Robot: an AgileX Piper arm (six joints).
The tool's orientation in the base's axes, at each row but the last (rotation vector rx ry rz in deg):
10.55 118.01 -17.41
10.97 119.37 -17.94
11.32 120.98 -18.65
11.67 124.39 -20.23
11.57 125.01 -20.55
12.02 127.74 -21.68
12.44 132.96 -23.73
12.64 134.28 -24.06
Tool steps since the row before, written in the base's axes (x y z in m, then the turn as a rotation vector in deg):
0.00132 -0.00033 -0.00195 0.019 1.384 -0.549
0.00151 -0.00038 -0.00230 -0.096 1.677 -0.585
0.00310 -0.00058 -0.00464 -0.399 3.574 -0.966
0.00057 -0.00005 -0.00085 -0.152 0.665 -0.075
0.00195 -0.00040 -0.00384 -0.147 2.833 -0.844
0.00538 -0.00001 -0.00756 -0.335 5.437 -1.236
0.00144 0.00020 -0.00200 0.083 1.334 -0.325
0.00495 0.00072 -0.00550 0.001 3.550 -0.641
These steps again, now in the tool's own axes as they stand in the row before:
0.00106 0.00029 0.00211 0.476 1.405 -0.132
0.00122 0.00036 0.00247 0.568 1.659 -0.296
0.00228 0.00099 0.00503 1.075 3.442 -0.930
0.00036 0.00026 0.00092 0.160 0.601 -0.291
0.00194 0.00085 0.00377 0.809 2.791 -0.563
0.00247 0.00298 0.00843 1.288 5.265 -1.349
0.00042 0.00104 0.00220 0.216 1.342 -0.208
0.00031 0.00333 0.00664 0.576 3.459 -0.846

